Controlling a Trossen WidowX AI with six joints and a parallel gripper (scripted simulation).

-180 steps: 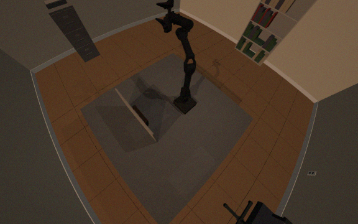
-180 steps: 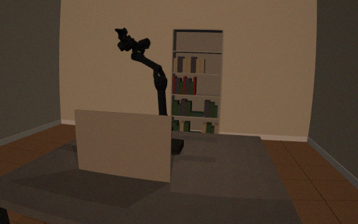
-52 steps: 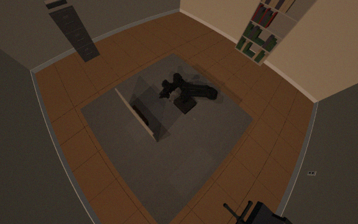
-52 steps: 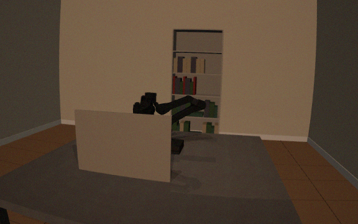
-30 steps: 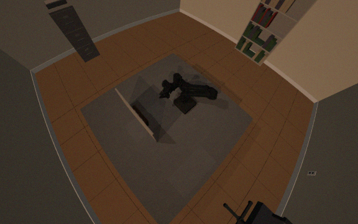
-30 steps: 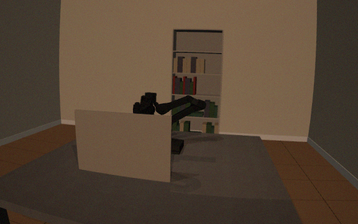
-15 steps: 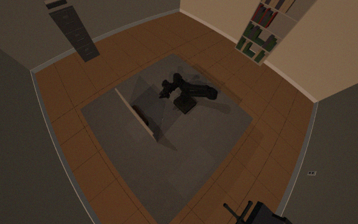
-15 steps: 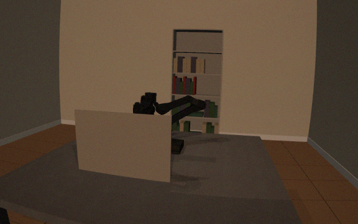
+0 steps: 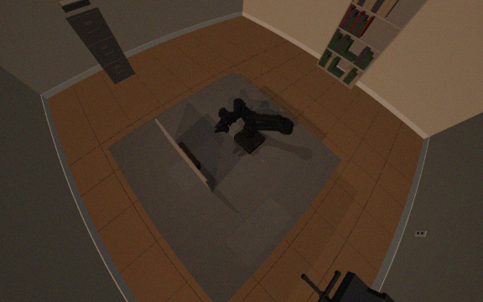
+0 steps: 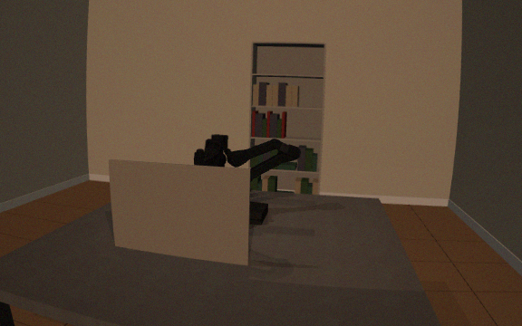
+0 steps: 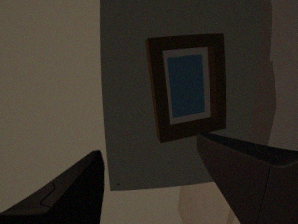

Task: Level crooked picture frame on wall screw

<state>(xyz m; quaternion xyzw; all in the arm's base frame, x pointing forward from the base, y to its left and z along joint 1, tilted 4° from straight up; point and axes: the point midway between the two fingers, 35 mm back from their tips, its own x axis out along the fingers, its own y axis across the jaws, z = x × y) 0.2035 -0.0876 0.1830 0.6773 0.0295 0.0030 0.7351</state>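
The picture frame is 21 cm ahead of my gripper tip and 9 cm below it. The rest, counted from my gripper tip: wall panel 22 cm ahead, 1 cm to the right, 10 cm below.
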